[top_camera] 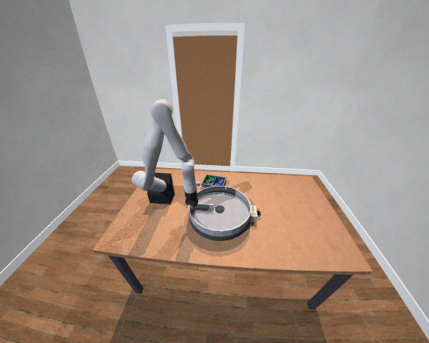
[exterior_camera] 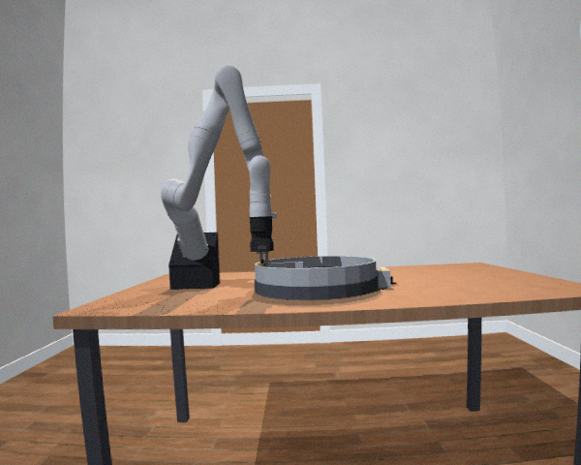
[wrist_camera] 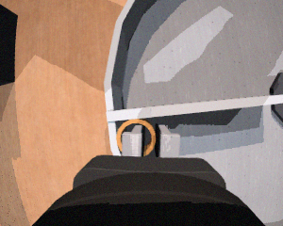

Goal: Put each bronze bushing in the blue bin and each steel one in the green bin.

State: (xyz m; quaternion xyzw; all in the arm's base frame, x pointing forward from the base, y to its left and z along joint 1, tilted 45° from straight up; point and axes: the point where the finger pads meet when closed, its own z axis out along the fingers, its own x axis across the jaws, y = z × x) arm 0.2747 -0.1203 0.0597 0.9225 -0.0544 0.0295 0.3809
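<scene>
The blue bin is 100 mm ahead of my hand, 360 mm to the left of it and 70 mm below it. Round my hand: grey turntable 180 mm ahead, 20 mm to the left, 40 mm below.
</scene>
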